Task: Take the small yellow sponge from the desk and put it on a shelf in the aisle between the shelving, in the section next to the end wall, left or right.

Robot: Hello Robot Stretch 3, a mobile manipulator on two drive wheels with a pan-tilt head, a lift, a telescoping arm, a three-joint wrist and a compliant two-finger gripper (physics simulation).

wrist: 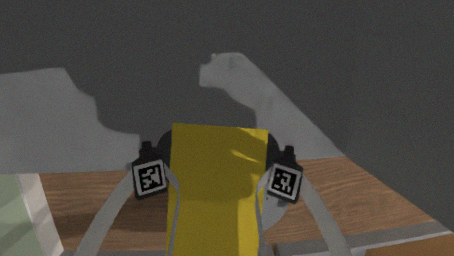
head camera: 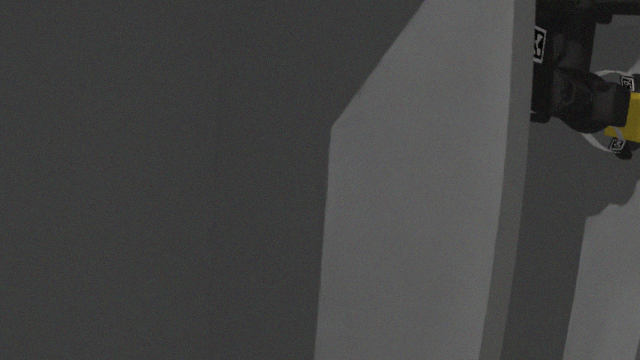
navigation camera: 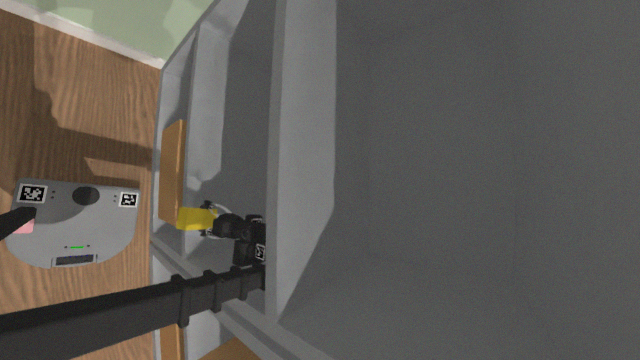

Labels:
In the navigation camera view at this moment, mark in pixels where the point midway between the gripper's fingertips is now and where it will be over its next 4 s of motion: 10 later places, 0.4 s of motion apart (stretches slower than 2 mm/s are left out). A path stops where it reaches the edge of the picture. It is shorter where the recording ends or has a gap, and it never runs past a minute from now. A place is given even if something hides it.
The gripper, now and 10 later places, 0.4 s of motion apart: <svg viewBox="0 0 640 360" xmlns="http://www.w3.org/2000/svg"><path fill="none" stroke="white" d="M203 217L206 217L216 217L228 217L236 217L238 217L235 216L231 216L230 216L230 216L230 217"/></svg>

